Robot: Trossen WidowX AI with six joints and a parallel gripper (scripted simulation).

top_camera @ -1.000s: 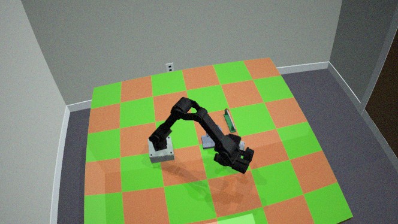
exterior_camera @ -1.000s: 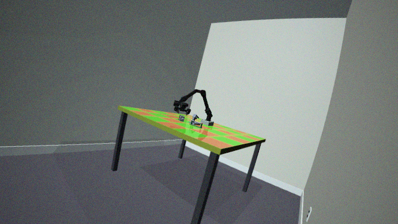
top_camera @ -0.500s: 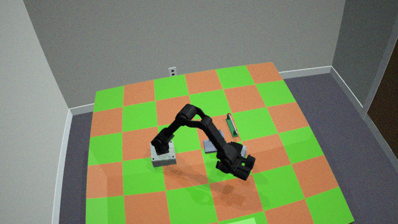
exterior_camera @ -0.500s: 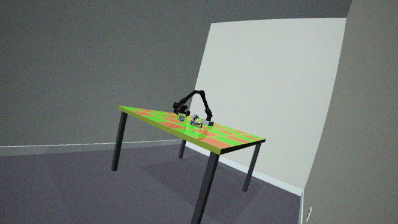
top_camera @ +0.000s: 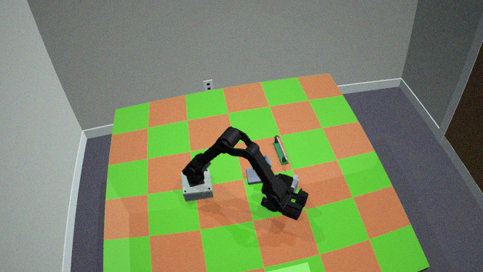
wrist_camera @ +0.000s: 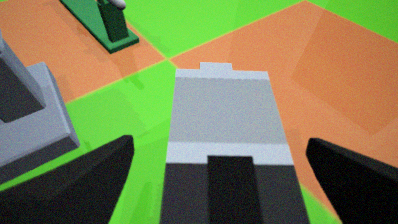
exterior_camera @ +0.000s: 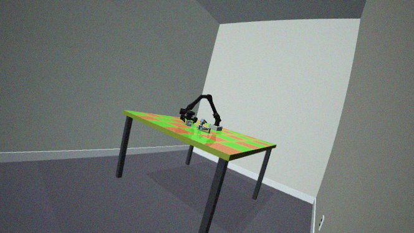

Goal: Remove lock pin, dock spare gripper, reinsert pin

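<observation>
Now: gripper tip 120 mm to the right of the grey mount, 80 mm past it and 20 mm below it. The rest, counted from my gripper tip: dark green strip: 210 mm to the left, 40 mm ahead, 10 mm below; then spare gripper: right at my gripper tip.
</observation>
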